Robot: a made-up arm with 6 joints. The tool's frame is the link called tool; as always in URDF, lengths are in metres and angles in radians.
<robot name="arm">
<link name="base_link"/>
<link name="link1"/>
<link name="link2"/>
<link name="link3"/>
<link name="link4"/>
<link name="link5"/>
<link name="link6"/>
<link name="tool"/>
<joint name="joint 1" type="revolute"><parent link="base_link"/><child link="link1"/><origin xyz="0 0 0.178" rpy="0 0 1.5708"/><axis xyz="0 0 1"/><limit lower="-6.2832" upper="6.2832"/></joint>
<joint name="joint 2" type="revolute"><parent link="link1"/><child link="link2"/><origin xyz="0 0 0" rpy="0 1.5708 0"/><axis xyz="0 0 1"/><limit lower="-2.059" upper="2.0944"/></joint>
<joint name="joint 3" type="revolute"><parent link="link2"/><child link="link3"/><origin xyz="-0.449 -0.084 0" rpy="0 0 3.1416"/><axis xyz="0 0 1"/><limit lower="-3.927" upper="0.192"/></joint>
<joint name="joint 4" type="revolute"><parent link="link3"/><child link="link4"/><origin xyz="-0.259 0.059 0" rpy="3.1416 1.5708 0"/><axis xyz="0 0 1"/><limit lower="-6.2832" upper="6.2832"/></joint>
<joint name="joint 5" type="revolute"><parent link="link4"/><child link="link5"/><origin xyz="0 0 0" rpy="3.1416 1.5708 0"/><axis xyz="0 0 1"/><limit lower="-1.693" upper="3.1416"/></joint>
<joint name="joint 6" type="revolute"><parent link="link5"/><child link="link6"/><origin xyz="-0.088 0.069 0" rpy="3.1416 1.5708 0"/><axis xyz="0 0 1"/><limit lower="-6.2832" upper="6.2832"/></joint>
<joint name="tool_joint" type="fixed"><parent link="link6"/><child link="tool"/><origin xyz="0 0 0" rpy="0 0 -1.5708"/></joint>
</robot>
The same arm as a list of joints. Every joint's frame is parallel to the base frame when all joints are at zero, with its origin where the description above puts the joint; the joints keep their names.
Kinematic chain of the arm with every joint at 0, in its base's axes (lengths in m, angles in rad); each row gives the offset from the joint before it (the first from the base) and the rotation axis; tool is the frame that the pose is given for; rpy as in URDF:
joint 1: xyz 0.0000 0.0000 0.1780 axis +z
joint 2: xyz 0.0000 0.0000 0.0000 axis +y
joint 3: xyz 0.0840 0.0000 0.4490 axis +y
joint 4: xyz 0.0590 0.0000 -0.2590 axis -z
joint 5: xyz 0.0000 0.0000 0.0000 axis +y
joint 6: xyz 0.0690 0.0000 -0.0880 axis -z
tool: xyz 0.0000 0.0000 0.0000 rpy 3.1416 0.0000 0.0000
Joint limits (rad, base to tool): -6.2832..6.2832 -2.0590..2.0944 -3.9270..0.1920 -6.2832..6.2832 -1.6930..3.1416 -6.2832..6.2832

